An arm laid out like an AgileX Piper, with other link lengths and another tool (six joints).
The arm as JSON. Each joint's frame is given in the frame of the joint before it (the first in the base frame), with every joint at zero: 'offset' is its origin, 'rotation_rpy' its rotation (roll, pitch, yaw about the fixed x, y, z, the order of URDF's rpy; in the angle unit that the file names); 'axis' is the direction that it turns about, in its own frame. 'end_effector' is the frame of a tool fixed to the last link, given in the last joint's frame.
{
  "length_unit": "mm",
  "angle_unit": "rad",
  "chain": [
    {
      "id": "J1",
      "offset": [
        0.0,
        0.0,
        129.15
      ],
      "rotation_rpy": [
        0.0,
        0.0,
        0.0
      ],
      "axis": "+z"
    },
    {
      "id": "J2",
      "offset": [
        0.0,
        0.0,
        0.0
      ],
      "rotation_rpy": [
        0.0,
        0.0,
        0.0
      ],
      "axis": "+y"
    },
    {
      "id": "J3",
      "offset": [
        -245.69,
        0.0,
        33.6
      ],
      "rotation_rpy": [
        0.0,
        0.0,
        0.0
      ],
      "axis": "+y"
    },
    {
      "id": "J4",
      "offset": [
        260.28,
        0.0,
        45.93
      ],
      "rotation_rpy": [
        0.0,
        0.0,
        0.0
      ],
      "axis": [
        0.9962,
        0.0,
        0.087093
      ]
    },
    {
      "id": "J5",
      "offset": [
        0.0,
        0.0,
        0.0
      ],
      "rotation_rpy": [
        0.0,
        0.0,
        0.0
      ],
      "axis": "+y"
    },
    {
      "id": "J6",
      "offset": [
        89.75,
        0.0,
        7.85
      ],
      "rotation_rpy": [
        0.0,
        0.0,
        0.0
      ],
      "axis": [
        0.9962,
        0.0,
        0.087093
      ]
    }
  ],
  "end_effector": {
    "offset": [
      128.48,
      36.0,
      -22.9
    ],
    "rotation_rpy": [
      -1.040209,
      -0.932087,
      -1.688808
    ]
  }
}
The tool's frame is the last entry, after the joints.
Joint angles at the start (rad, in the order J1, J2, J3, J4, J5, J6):
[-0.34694 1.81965 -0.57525 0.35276 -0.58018 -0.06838]
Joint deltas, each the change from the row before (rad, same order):
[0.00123 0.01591 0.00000 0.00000 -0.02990 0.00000]
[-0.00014 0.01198 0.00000 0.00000 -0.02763 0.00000]
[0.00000 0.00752 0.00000 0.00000 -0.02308 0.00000]
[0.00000 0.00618 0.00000 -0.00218 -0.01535 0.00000]
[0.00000 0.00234 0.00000 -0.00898 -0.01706 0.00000]
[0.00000 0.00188 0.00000 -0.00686 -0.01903 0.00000]
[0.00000 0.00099 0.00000 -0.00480 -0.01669 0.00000]
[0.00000 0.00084 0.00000 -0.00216 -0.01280 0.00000]
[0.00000 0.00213 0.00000 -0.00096 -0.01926 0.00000]
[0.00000 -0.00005 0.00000 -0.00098 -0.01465 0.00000]
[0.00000 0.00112 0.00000 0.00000 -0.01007 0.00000]
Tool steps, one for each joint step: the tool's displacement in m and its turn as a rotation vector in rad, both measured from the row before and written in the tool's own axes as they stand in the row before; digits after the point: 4 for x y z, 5 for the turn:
[0.0007 0.0018 0.0020 0.00494 0.01194 -0.00888]
[0.0017 0.0011 0.0018 0.00585 0.01369 -0.00806]
[0.0021 0.0001 0.0015 0.00683 0.01299 -0.00694]
[0.0009 0.0003 0.0010 0.00484 0.00650 -0.00589]
[0.0017 -0.0016 0.0013 0.01223 0.00633 -0.01060]
[0.0024 -0.0018 0.0014 0.01258 0.00943 -0.00989]
[0.0024 -0.0017 0.0013 0.01091 0.00945 -0.00794]
[0.0019 -0.0011 0.0010 0.00748 0.00811 -0.00520]
[0.0028 -0.0013 0.0014 0.00937 0.01299 -0.00651]
[0.0026 -0.0015 0.0011 0.00846 0.01090 -0.00515]
[0.0015 -0.0006 0.0007 0.00461 0.00709 -0.00314]

